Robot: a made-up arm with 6 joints.
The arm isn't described. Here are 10 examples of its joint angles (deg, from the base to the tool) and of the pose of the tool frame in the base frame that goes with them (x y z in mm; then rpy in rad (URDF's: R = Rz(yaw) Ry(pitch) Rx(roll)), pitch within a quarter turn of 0, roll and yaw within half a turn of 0).
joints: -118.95 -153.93 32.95 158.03 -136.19 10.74
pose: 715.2 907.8 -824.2 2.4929 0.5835 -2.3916
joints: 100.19 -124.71 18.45 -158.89 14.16 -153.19
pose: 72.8 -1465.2 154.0 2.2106 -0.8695 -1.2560
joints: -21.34 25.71 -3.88 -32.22 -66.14 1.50
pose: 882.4 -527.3 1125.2 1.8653 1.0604 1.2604
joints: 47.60 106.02 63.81 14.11 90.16 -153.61
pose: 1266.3 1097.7 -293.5 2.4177 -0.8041 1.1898
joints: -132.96 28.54 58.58 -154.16 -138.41 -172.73
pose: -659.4 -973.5 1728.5 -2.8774 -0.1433 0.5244
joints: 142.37 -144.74 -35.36 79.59 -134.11 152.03
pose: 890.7 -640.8 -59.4 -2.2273 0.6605 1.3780
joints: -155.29 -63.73 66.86 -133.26 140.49 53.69
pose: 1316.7 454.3 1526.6 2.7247 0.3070 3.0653
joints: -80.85 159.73 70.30 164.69 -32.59 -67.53
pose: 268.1 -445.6 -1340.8 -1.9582 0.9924 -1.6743
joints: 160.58 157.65 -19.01 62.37 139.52 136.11
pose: 163.9 41.1 -921.9 -1.2200 0.2591 -2.8433
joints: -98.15 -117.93 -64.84 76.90 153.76 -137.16
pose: 77.6 863.4 460.5 0.1404 0.7168 0.8206
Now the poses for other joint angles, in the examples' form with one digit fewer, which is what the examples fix.
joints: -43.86 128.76 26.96 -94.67 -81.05 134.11
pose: 466 -425 -906 1.009 0.170 0.758
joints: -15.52 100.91 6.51 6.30 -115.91 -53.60
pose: 1078 -507 -426 -2.216 -0.529 2.985
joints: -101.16 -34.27 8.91 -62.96 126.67 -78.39
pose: -67 131 1724 -2.489 0.143 2.182
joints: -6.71 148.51 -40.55 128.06 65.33 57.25
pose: 19 123 -679 0.430 -0.667 1.879
